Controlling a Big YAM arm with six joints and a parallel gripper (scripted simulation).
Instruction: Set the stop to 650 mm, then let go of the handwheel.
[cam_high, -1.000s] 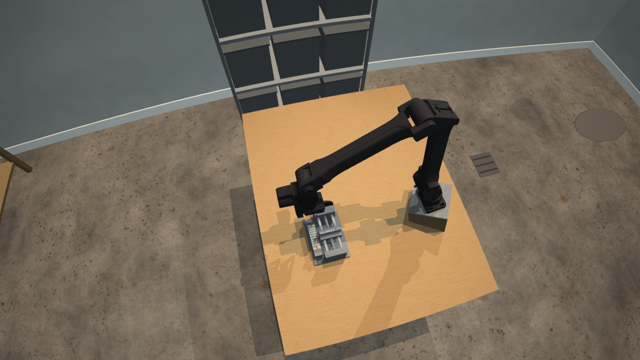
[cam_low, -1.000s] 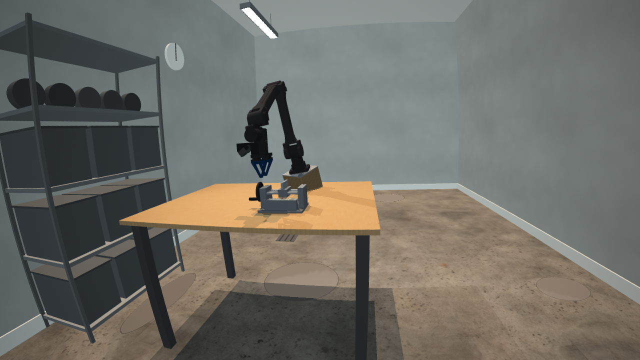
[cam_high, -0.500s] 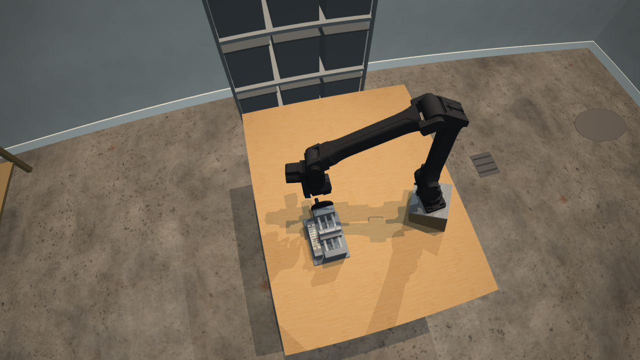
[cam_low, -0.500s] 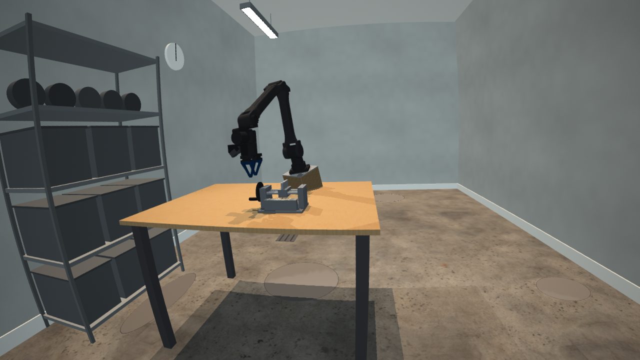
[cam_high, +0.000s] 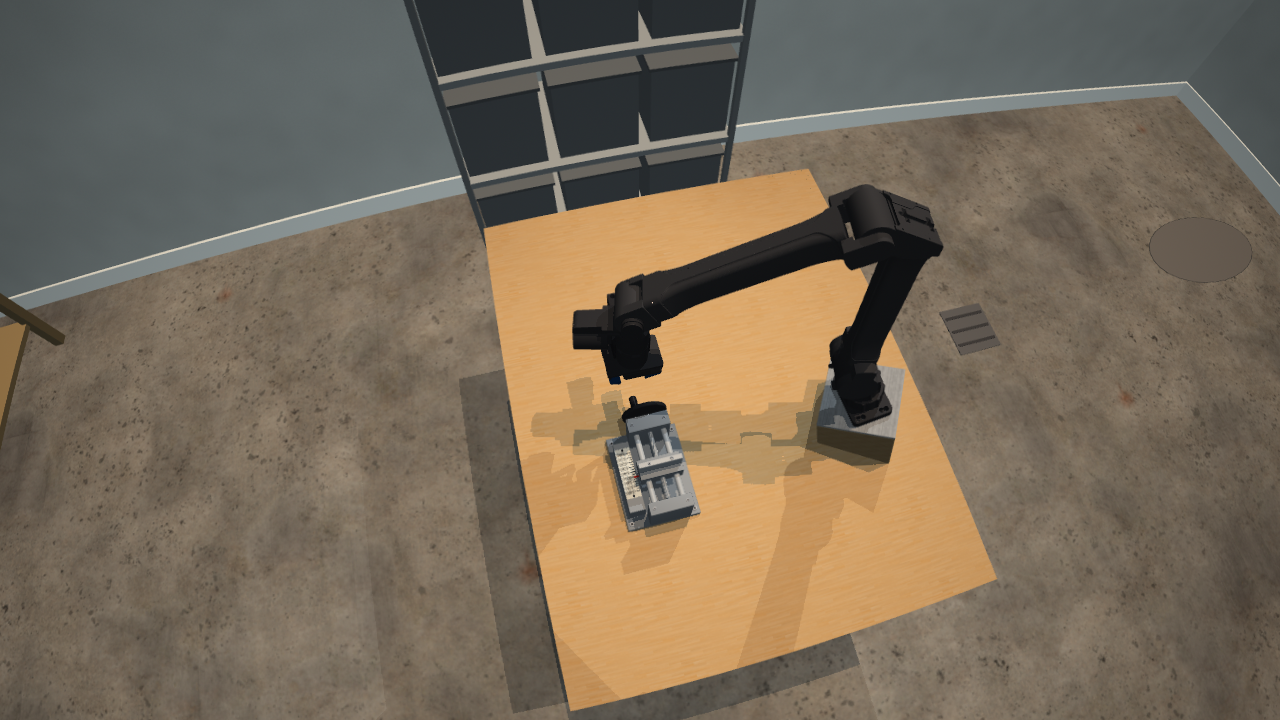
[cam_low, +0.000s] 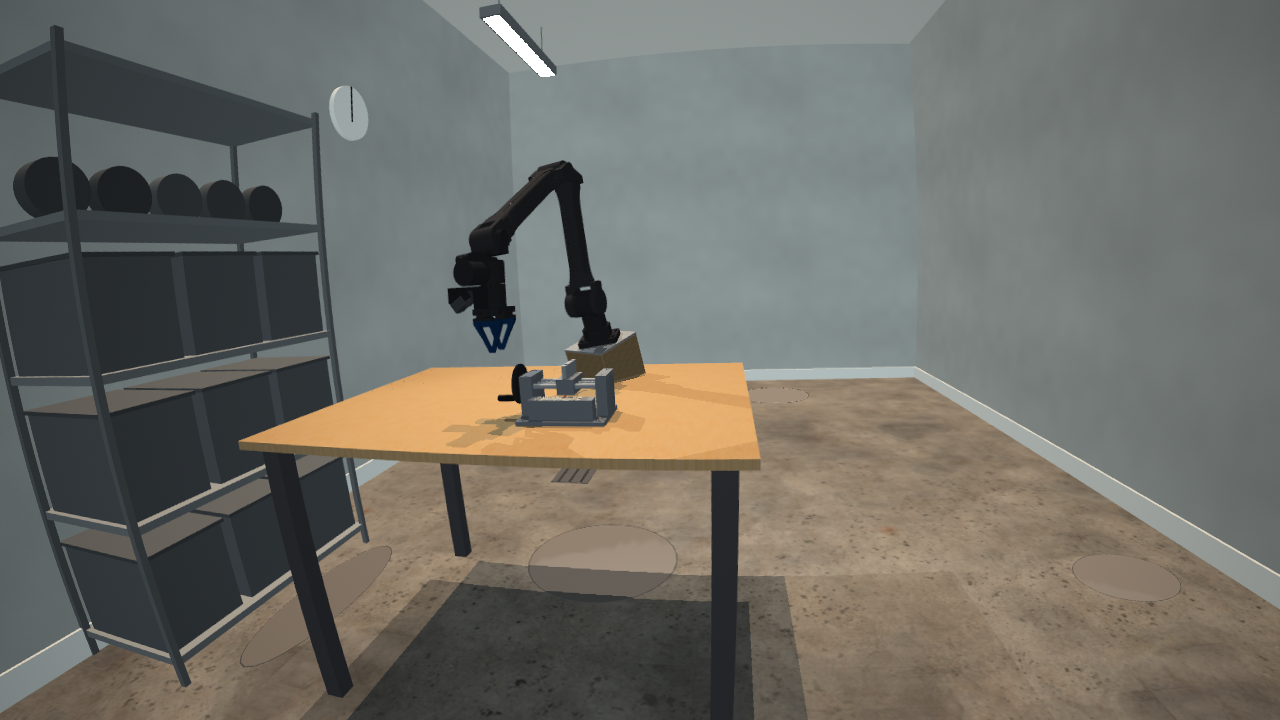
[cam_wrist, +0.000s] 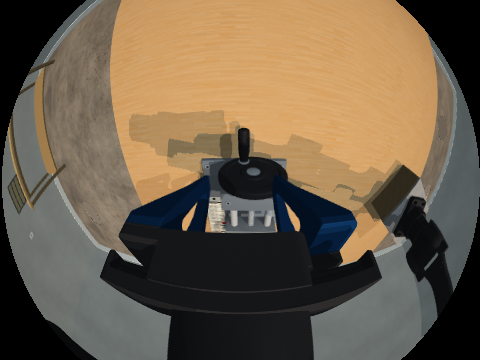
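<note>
The black handwheel lies 110 mm below my hand and 30 mm to the left of it. Round my hand: grey stop fixture 160 mm to the left, 70 mm below; handwheel handle 120 mm below, 10 mm to the left.
</note>
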